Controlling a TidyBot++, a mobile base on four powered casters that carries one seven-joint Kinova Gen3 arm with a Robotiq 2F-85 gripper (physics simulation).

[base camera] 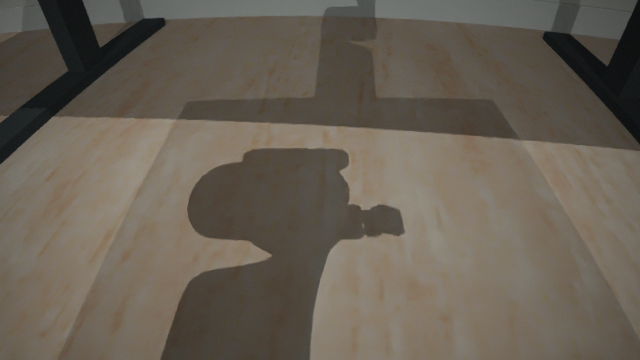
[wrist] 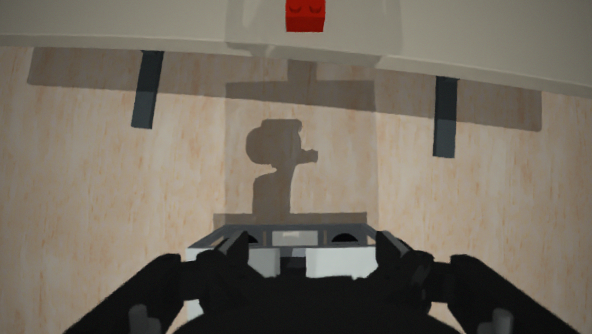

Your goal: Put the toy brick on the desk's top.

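Note:
The red toy brick rests on the desk's top, near its front edge, at the top middle of the wrist view; part of the brick is cut off by the view's edge. The desk's top is a pale surface across the upper part of that view. My gripper is open and empty, at the bottom of the wrist view, apart from the brick and back from the desk's edge. The brick and the gripper do not show in the base camera view.
Dark desk feet stand at the left, and others at the right, on the light wooden floor. The arm's shadow falls between them. Part of my base shows below the gripper's fingers. A pale wall is behind the desk.

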